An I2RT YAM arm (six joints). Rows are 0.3 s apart.
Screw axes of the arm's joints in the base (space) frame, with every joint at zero. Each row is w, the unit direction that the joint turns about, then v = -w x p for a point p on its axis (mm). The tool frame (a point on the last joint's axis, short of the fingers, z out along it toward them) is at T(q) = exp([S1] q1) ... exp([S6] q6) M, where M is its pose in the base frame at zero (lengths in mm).
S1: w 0 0 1 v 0 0 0
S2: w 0 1 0 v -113.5 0 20
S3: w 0 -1 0 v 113.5 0 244
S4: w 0 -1 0 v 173.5 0 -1
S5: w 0 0 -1 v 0 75 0
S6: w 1 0 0 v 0 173.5 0
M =
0 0 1 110.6
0 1 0 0
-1 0 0 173.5
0 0 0 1
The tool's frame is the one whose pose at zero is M.
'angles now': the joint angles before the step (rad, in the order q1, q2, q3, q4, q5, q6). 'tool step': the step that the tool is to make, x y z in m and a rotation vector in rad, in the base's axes. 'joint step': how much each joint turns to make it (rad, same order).
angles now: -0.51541, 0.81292, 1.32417, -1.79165, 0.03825, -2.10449
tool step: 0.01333, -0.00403, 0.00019, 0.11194, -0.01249, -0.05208
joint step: 0.00001, 0.05517, 0.01124, -0.00005, -0.08607, 0.07766
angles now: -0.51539, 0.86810, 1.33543, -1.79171, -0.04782, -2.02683
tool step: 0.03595, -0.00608, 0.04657, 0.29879, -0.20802, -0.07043
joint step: 0.01108, 0.18577, 0.26090, -0.00009, -0.32595, 0.18289
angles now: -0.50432, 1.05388, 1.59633, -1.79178, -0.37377, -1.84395
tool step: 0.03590, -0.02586, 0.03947, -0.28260, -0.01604, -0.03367
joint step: 0.02112, 0.19094, 0.27988, 0.04921, 0.24371, -0.04251
